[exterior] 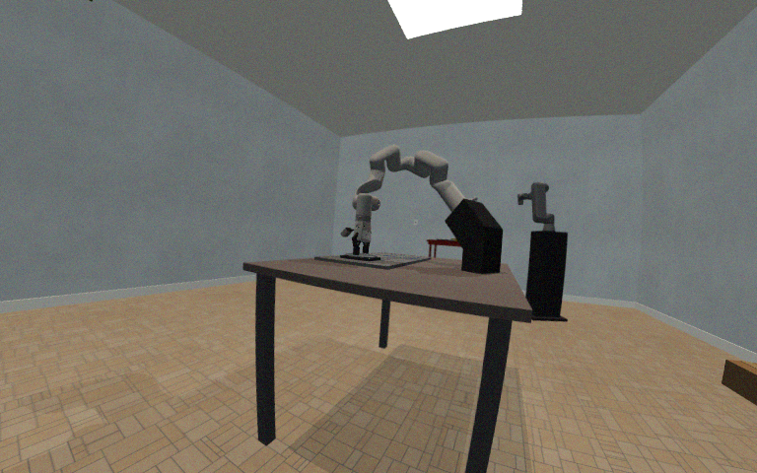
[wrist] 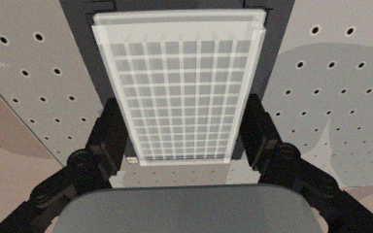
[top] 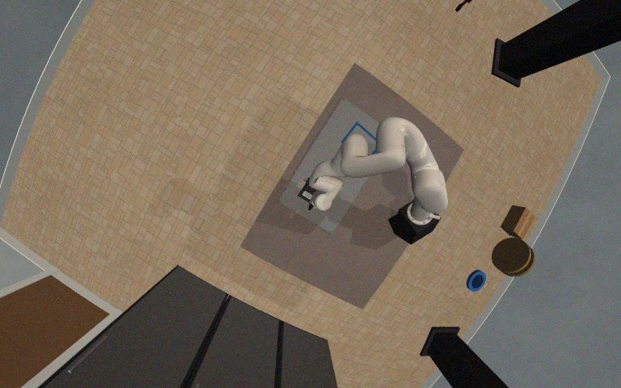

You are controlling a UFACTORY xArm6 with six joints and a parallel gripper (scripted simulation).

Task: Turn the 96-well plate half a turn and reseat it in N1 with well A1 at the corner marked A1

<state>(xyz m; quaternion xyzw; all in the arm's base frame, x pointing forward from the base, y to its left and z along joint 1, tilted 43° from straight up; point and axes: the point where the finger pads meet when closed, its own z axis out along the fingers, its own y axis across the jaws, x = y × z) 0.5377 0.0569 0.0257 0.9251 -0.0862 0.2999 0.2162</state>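
Now: the dark plate nest N1 2 cm below my hand. Also, from my hand: A1 corner mark (8 cm to the left, 5 cm behind, 2 cm below); 96-well plate (1 cm below).
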